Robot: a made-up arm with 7 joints. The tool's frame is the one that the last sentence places.
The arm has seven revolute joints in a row. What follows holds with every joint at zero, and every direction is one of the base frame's. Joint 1 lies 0.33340 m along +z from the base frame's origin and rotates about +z. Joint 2 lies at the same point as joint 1 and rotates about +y. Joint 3 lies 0.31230 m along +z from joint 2 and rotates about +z. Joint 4 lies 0.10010 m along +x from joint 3 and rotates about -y. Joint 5 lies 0.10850 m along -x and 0.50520 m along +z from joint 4 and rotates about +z. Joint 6 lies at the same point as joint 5 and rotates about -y. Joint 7 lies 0.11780 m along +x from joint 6 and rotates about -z. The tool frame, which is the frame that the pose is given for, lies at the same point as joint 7; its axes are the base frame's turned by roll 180.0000, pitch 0.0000 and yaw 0.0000 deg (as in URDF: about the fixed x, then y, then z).
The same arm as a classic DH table. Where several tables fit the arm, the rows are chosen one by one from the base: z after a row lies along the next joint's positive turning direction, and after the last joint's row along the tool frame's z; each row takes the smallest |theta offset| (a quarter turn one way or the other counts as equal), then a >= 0, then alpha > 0; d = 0 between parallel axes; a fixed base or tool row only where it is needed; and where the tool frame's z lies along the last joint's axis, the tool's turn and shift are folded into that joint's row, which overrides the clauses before.
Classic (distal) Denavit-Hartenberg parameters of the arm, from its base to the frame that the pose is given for. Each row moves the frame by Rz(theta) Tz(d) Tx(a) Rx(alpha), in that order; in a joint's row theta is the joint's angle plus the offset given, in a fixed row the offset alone. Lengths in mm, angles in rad.
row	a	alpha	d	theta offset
joint 1	0	-1.5708	333.4	0
joint 2	0	1.5708	0	0
joint 3	100.1	1.5708	312.3	0
joint 4	-108.5	-1.5708	0	0
joint 5	0	1.5708	505.2	0
joint 6	117.8	1.5708	0	0
joint 7	0	0	0	0

